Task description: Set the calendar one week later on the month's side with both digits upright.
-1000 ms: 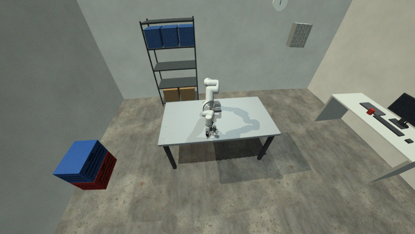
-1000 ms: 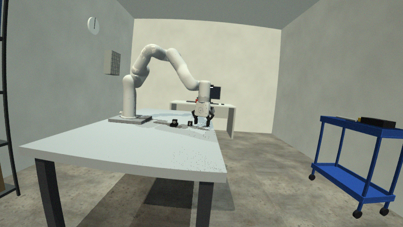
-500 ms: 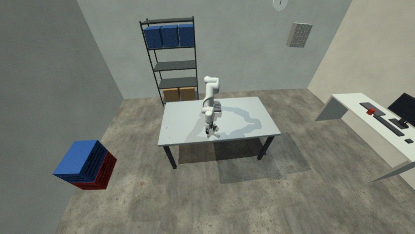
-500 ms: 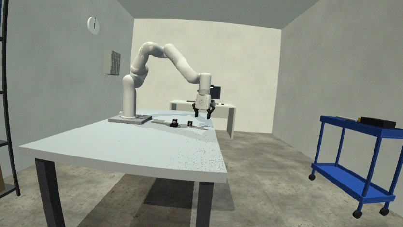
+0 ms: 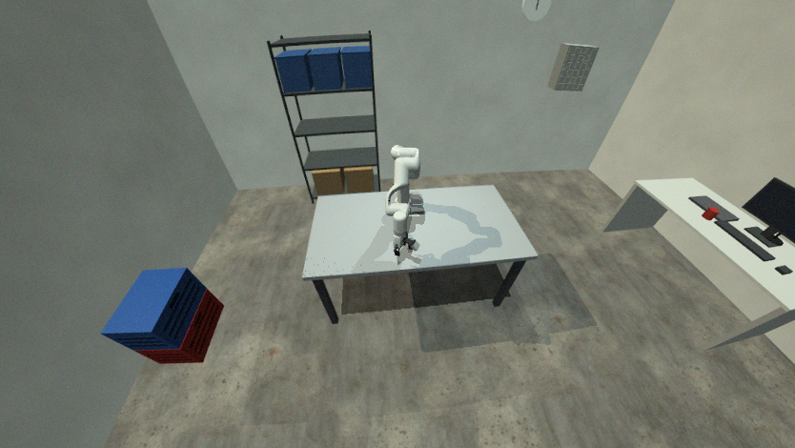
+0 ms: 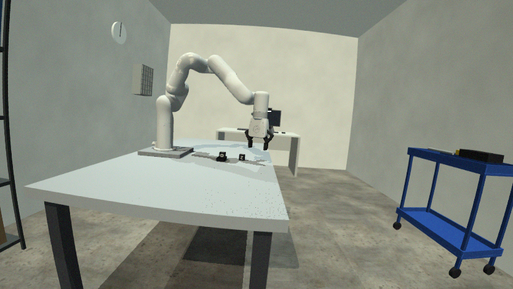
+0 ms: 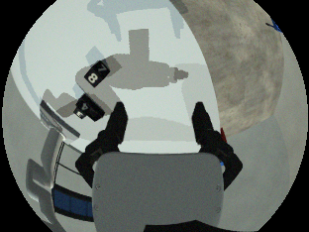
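My hand is 100 mm past the cube, 80 mm above it and 60 mm to the right of it.
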